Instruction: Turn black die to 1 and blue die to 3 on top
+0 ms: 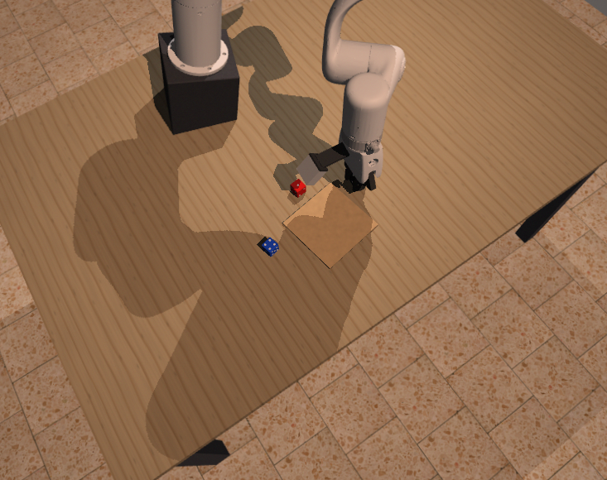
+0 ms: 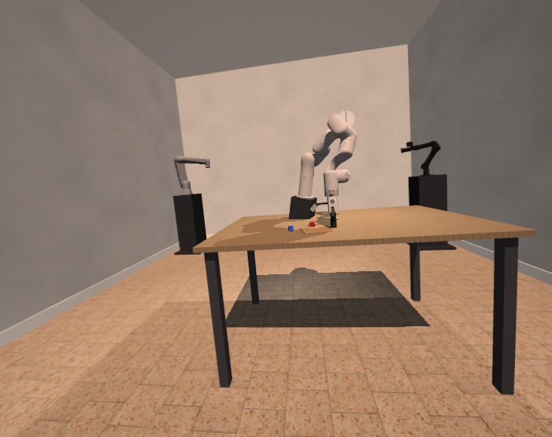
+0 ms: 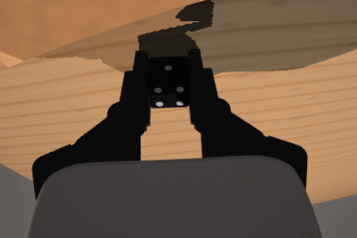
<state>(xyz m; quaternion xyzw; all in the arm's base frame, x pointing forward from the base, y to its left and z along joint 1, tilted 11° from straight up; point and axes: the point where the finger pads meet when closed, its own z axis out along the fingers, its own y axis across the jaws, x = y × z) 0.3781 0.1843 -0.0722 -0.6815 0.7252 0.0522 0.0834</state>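
My hand is 100 mm to the left of the tan mat, 60 mm short of it and 20 mm above it. From my hand the other things lie so: red die: 120 mm to the right, 50 mm behind, 10 mm below; blue die: 230 mm to the right, 40 mm ahead, 10 mm below; black die: 10 mm below.
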